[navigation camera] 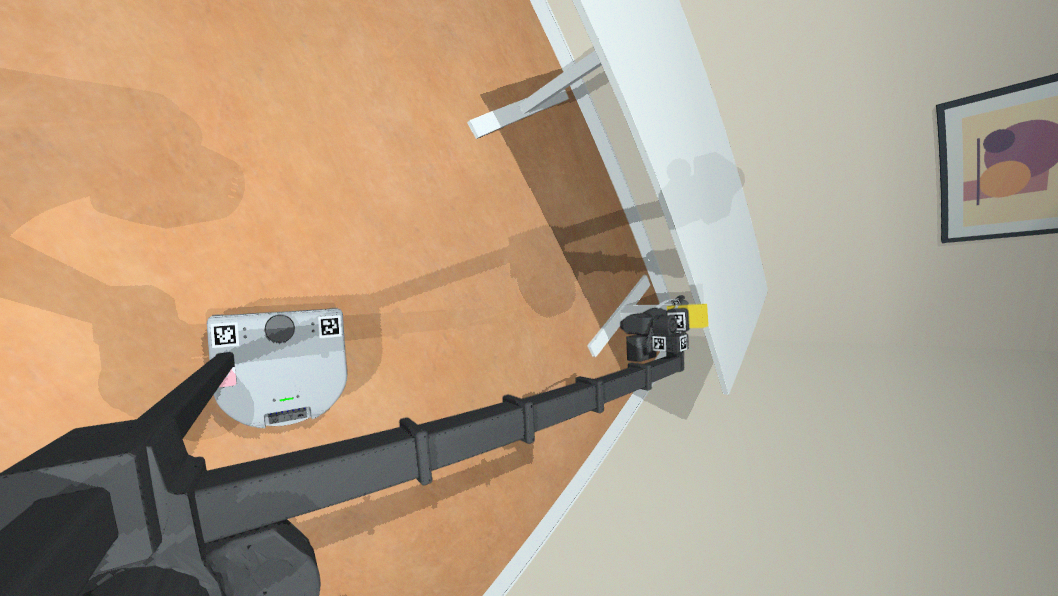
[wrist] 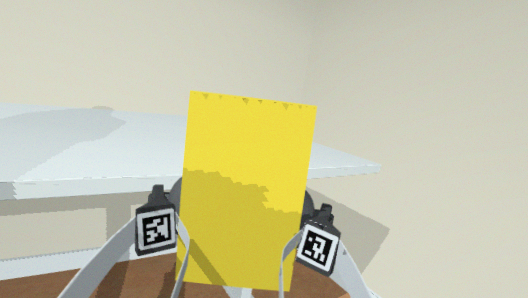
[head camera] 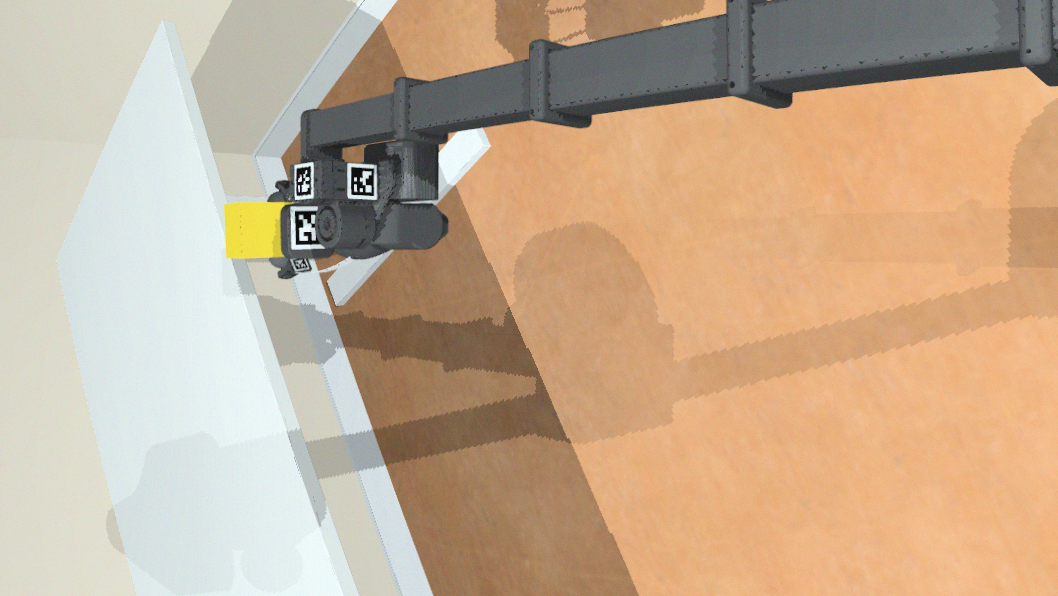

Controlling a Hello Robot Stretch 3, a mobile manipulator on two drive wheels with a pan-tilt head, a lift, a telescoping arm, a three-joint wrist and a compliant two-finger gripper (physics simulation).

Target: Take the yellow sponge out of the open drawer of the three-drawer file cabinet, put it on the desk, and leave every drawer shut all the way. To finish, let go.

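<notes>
The yellow sponge (head camera: 253, 230) (navigation camera: 697, 316) (wrist: 245, 150) is a block held between the two fingers. My gripper (head camera: 282, 230) (navigation camera: 682, 316) (wrist: 243, 200) is shut on it, with a finger on either side in the wrist view. The white desk (head camera: 170, 333) (navigation camera: 651, 88) (wrist: 145, 155) stands along the wall. Sponge and gripper are at its long front edge, near one end. The sponge overlaps that edge in the head view; its height above the top is hard to tell. The file cabinet and its drawers do not show in these views.
A white desk foot (head camera: 464, 153) (navigation camera: 607, 336) lies below the gripper; another foot (navigation camera: 492, 120) is farther along. My arm (head camera: 636, 66) (navigation camera: 466, 425) reaches across the orange floor from my base (navigation camera: 296, 377). A framed picture (navigation camera: 1014, 177) hangs on the wall.
</notes>
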